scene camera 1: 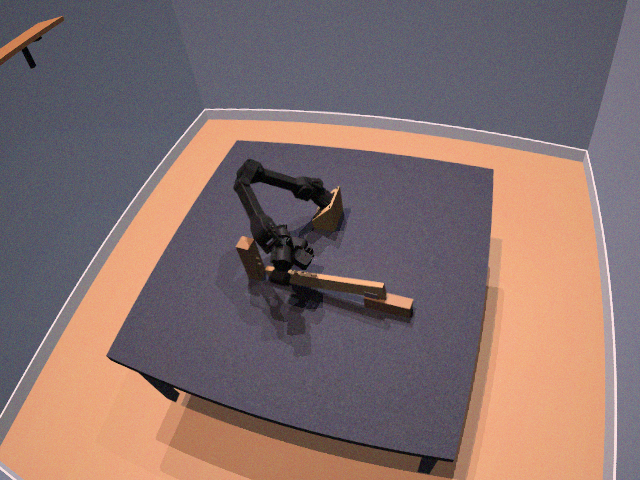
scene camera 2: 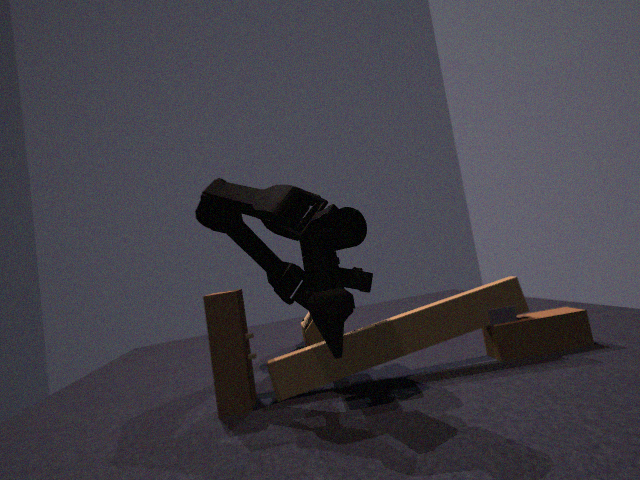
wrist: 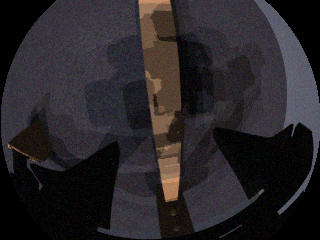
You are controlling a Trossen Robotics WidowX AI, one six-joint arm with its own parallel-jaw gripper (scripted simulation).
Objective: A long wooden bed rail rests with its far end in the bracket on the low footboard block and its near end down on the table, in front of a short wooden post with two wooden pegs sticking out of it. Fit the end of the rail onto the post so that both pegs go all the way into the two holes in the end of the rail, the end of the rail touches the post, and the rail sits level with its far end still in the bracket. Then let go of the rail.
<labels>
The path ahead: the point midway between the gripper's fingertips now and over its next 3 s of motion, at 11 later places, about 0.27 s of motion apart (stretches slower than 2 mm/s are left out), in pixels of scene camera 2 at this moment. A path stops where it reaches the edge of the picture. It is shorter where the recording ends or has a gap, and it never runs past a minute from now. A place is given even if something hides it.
My gripper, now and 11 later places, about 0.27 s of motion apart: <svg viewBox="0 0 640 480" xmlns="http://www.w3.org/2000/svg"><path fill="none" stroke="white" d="M335 349L336 358L337 366L337 369L337 370L337 369L336 367L335 364L335 362L334 360L334 357L334 355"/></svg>
</labels>
